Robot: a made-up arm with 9 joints.
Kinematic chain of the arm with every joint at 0, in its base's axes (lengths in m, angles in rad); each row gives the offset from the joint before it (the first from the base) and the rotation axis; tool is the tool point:
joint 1: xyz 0 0 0.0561 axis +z
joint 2: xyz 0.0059 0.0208 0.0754 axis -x
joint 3: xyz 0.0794 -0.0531 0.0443 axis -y
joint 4: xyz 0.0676 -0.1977 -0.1 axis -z
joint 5: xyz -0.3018 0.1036 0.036 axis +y
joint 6: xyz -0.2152 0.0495 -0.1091 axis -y
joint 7: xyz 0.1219 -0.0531 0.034 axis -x
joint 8: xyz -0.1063 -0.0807 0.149 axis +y
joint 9: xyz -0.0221 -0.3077 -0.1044 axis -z
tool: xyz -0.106 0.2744 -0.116
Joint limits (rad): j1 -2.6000..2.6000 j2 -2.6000..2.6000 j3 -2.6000..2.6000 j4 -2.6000..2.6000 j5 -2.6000..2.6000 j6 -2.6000..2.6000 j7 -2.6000..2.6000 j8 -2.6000..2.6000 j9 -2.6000..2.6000
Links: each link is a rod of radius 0.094 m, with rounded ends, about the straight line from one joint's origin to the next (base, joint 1, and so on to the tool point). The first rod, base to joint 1, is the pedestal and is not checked.
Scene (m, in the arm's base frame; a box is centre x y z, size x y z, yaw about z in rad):
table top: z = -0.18
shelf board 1: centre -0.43 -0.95 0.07 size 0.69 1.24 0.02 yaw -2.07
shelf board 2: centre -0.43 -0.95 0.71 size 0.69 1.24 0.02 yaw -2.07
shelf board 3: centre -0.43 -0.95 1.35 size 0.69 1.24 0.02 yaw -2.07
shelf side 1: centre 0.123 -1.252 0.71 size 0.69 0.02 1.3 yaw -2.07
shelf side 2: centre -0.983 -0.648 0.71 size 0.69 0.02 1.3 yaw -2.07
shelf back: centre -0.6 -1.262 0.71 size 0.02 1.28 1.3 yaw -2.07
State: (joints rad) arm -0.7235 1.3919 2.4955 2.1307 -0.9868 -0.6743 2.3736 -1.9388 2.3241
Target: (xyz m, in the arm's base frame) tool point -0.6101 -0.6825 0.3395
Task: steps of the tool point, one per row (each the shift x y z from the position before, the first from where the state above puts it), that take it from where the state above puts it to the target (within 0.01 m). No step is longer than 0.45 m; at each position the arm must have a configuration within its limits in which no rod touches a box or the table.
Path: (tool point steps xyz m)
1: -0.3225 -0.2420 0.1073
2: -0.2169 -0.3383 -0.0464
3: -0.0586 -0.3283 -0.1867
4: 0.0947 -0.2089 -0.2668
5: -0.0974 -0.0913 0.0310
6: -0.0667 -0.1238 0.0023
7: -0.0300 -0.1410 -0.0333

